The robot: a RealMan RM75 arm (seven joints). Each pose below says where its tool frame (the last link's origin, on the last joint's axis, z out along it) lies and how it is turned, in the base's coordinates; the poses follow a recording.
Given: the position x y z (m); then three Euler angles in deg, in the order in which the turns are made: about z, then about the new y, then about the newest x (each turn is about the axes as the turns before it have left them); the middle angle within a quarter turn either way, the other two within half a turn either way.
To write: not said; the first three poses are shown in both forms.
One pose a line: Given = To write
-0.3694 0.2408 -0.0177 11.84 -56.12 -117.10 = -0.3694 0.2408 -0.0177 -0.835 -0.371 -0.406 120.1
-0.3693 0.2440 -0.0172 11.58 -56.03 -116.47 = -0.3693 0.2440 -0.0172 -0.835 -0.372 -0.405 119.6
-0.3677 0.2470 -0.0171 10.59 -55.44 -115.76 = -0.3677 0.2470 -0.0171 -0.838 -0.365 -0.404 119.3
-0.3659 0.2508 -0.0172 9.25 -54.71 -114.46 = -0.3659 0.2508 -0.0172 -0.842 -0.358 -0.403 118.6
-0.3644 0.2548 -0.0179 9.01 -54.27 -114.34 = -0.3644 0.2548 -0.0179 -0.845 -0.355 -0.400 118.5
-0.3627 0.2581 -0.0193 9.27 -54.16 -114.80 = -0.3627 0.2581 -0.0193 -0.846 -0.354 -0.399 118.8
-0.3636 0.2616 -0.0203 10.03 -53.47 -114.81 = -0.3636 0.2616 -0.0203 -0.848 -0.358 -0.391 118.4
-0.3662 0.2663 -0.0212 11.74 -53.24 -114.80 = -0.3662 0.2663 -0.0212 -0.847 -0.371 -0.381 117.6
